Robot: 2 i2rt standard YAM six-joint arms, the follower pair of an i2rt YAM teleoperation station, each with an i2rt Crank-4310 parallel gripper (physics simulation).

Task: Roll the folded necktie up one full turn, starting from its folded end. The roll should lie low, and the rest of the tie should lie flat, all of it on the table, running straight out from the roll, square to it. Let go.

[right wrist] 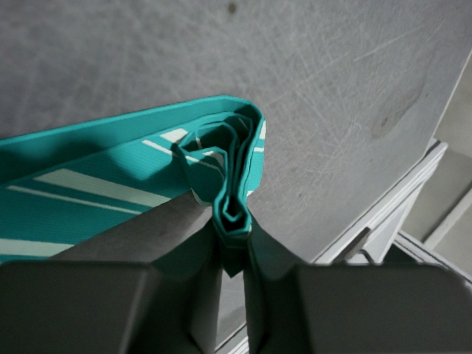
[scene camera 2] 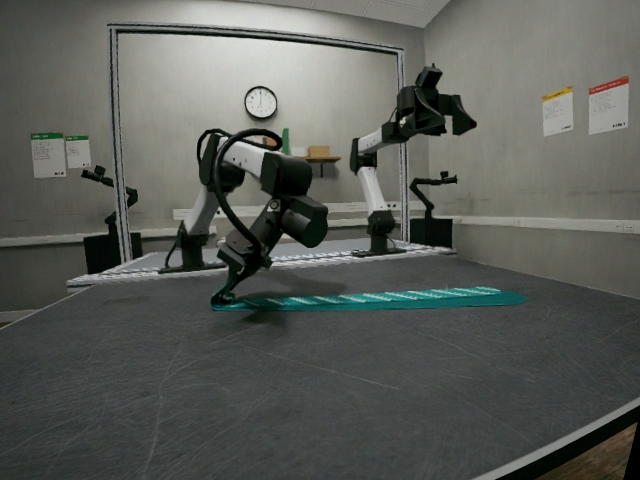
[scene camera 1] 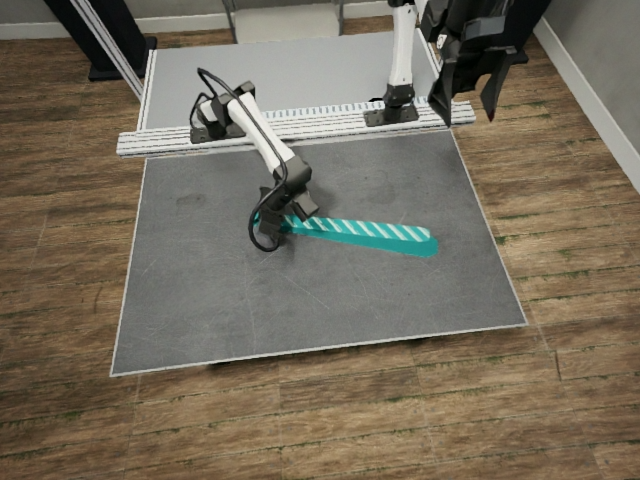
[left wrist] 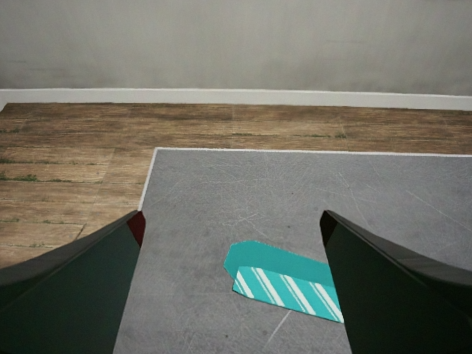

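Note:
The teal necktie [scene camera 1: 356, 227] [scene camera 2: 382, 299] [left wrist: 280, 287] [right wrist: 100, 185] runs across the table, its striped layer on a wider plain teal layer; both tails lie flat at picture right in the scene views. My right gripper [scene camera 1: 269, 223] [scene camera 2: 232, 280] [right wrist: 233, 209] is shut on the folded end and slants down over the tie from the right in scene camera 2. The layers rise from the table and bend back up into the fingers, with a small loose loop inside the bend. My left gripper [scene camera 1: 469, 116] [scene camera 2: 459, 125] [left wrist: 232, 214] is open and empty, high above the table's far right.
The grey table [scene camera 1: 206, 310] [scene camera 2: 361, 387] has a pale edge all round. The mounting rail [scene camera 1: 320, 129] with both arm bases runs along its back. The right forearm and its loose cable [scene camera 1: 251, 232] [scene camera 2: 219, 191] hang over the folded end and hide part of it in scene camera 1.

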